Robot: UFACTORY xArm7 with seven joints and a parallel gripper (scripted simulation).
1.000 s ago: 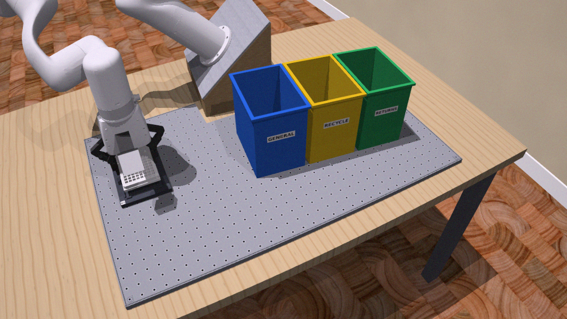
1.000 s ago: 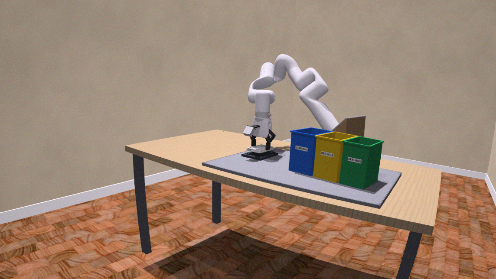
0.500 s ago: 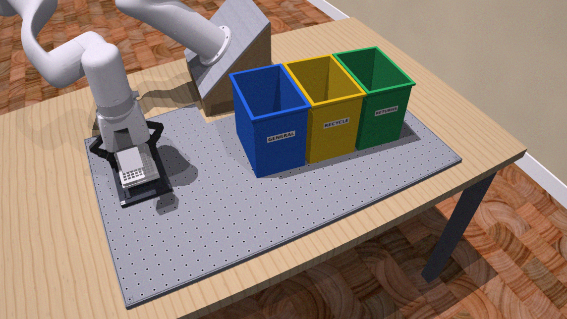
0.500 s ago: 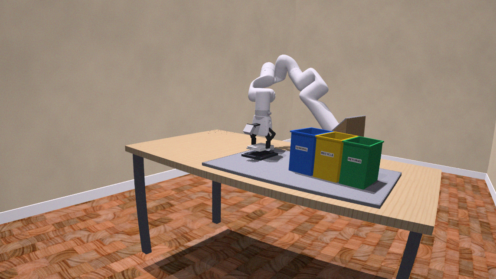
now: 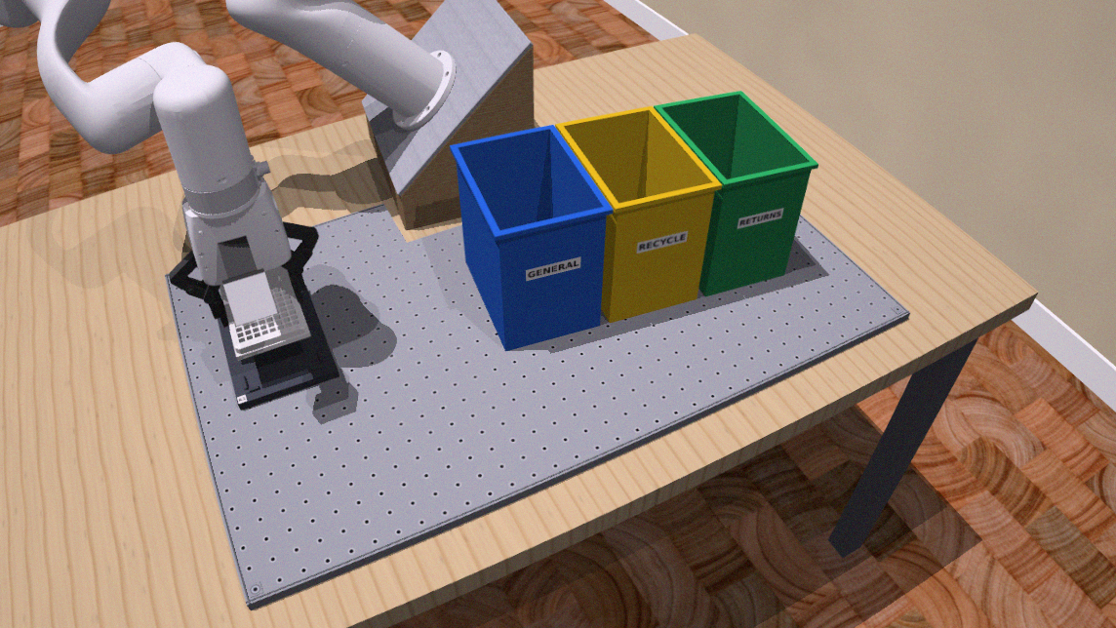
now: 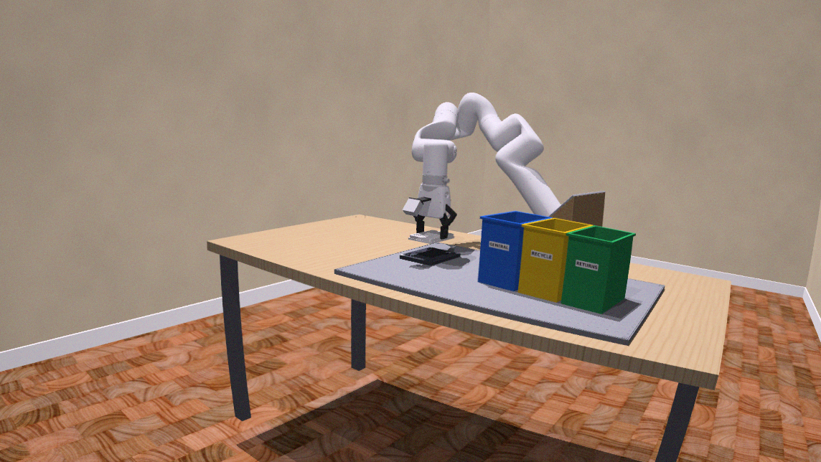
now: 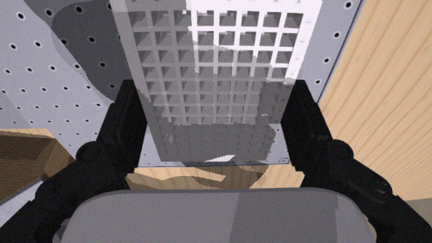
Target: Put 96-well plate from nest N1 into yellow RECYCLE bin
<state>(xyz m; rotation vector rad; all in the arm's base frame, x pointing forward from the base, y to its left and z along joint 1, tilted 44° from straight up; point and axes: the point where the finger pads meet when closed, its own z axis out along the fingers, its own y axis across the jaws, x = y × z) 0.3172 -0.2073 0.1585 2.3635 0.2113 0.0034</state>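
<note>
The plate nest N1 lies 70 mm below my hand. The rest, counted from my hand: blue general bin 320 mm to the left, 10 mm above; then yellow recycle bin 450 mm to the left, 10 mm behind, 10 mm above; then white 96-well plate 10 mm below.
</note>
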